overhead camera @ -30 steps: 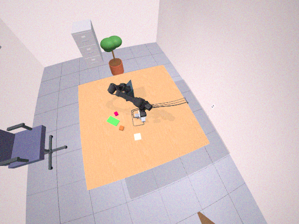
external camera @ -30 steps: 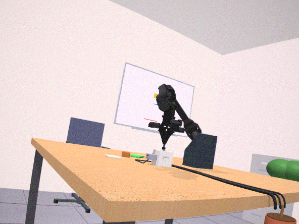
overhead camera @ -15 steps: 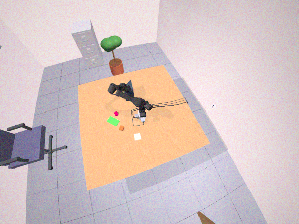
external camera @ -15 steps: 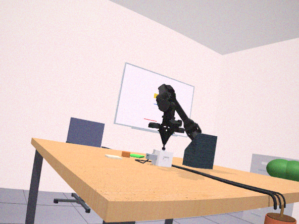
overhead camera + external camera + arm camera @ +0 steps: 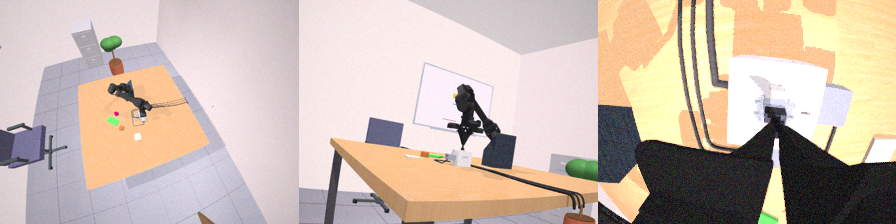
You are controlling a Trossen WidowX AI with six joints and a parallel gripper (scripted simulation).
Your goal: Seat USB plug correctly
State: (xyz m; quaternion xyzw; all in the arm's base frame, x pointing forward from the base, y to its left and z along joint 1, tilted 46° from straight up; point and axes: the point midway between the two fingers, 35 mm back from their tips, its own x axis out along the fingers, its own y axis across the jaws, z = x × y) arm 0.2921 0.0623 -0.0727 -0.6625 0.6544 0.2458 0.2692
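My gripper tip is now 20 mm above the dark USB plug. The rest, counted from my gripper tip: pink block (90 mm behind, 290 mm to the right, 90 mm below); then white pad (220 mm ahead, 90 mm to the right, 100 mm below); then orange block (100 mm ahead, 240 mm to the right, 90 mm below).
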